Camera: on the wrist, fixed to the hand. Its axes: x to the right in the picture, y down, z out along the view.
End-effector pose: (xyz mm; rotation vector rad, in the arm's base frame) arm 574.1 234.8 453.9 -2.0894 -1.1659 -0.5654
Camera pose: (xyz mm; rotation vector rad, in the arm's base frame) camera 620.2 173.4 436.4 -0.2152 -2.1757 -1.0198
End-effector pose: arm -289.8 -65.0 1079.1 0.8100 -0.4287 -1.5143
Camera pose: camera -220.8 -45.3 1111.5 -1.8898 -0.1770 2.2244
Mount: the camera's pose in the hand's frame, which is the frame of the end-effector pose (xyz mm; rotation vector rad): -23.0 68.8 -30.7 0.5995 0.3986 -1.5743
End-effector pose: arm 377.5 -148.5 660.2 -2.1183 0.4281 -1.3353
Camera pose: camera 342.6 -198.5 610.3 -1.4267 -1.6308 -2.2022
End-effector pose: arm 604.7 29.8 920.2 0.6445 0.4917 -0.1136
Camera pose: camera 589.3 102.0 947.7 0.7209 1.2918 -1.6931
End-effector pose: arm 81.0 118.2 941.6 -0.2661 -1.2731 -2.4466
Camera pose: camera 130.0 62.4 967.9 -1.1564 1.4180 1.5025
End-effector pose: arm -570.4 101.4 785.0 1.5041 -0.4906 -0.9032
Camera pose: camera -546.6 127.4 855.4 -2.5012 -0.9936 1.5872
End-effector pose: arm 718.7 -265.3 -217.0 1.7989 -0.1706 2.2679
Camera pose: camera 676.8 -326.9 -242.5 0.8240 1.5101 1.3347
